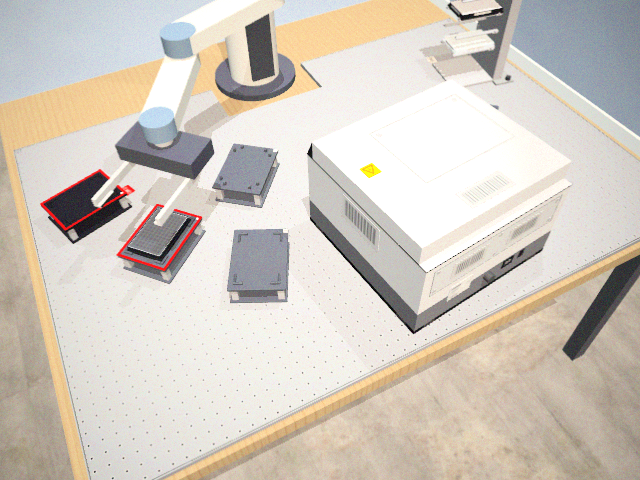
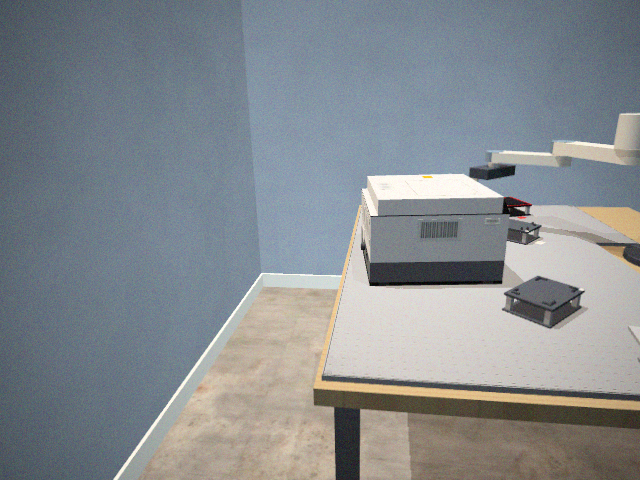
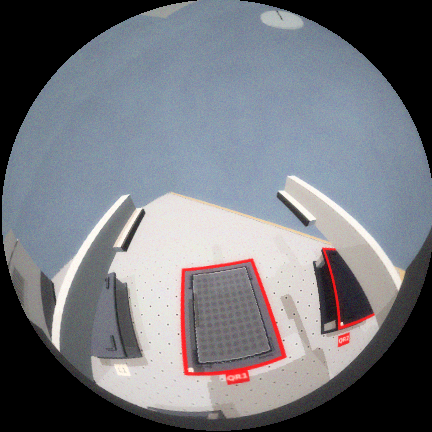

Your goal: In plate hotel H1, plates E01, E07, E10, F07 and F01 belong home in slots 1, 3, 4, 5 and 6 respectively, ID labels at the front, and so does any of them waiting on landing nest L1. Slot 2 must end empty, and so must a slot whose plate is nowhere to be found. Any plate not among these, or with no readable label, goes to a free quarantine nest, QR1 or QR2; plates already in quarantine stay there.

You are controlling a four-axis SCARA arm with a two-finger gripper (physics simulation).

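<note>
Gripper [image 1: 125,212]. Same gripper [image 3: 210,191]. Quarantine nest QR2 [image 1: 76,202]. Again, quarantine nest QR2 [image 3: 350,294]. Black-edged plate [image 1: 152,241]. Again, black-edged plate [image 3: 228,325]. Quarantine nest QR1 [image 3: 188,313]. Landing nest L1 [image 1: 257,259].
</note>
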